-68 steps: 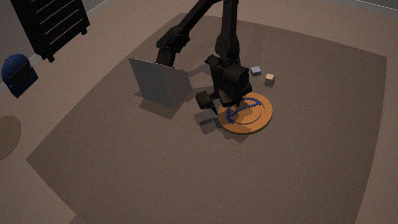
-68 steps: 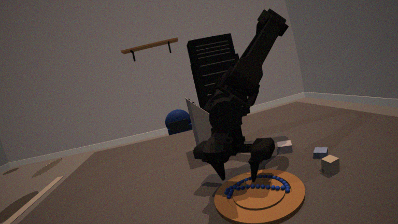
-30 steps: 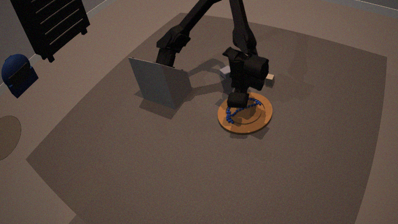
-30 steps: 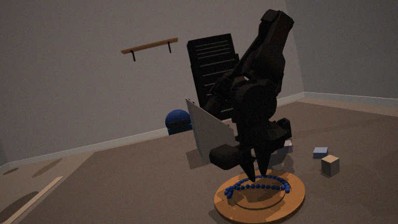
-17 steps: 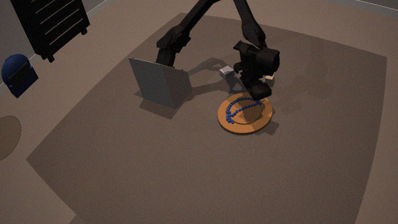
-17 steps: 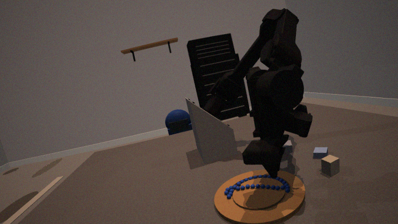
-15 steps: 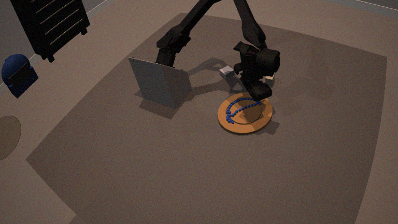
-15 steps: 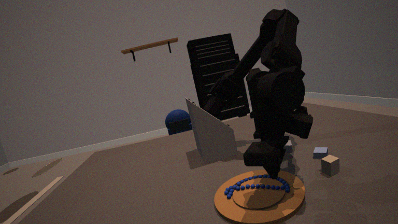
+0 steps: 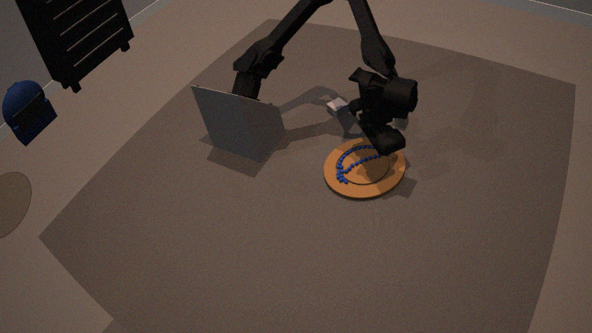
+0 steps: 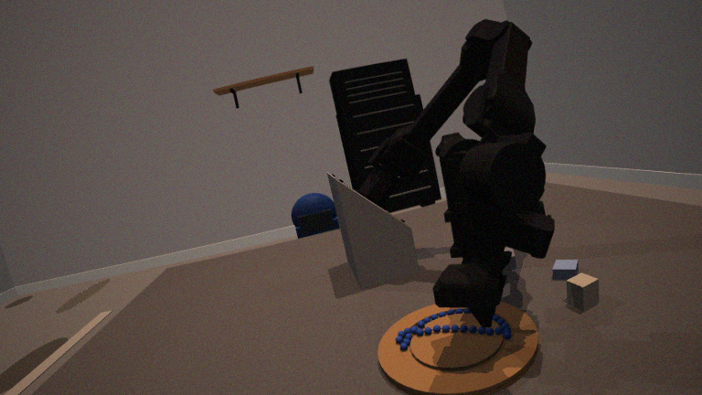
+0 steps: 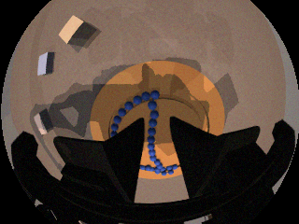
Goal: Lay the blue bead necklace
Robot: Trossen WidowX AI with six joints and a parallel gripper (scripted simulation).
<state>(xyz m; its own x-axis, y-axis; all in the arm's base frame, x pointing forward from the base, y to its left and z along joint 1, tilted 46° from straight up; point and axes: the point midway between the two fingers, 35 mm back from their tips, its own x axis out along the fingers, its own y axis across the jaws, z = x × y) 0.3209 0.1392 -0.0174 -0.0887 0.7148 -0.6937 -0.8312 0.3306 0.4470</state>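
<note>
The tan cube is 10 mm behind my gripper tip, 150 mm to the left of it and 20 mm below it. Also, from my gripper tip: white block (200 mm behind, 120 mm to the left, 20 mm below); then pale blue block (100 mm behind, 180 mm to the left, 30 mm below).
</note>
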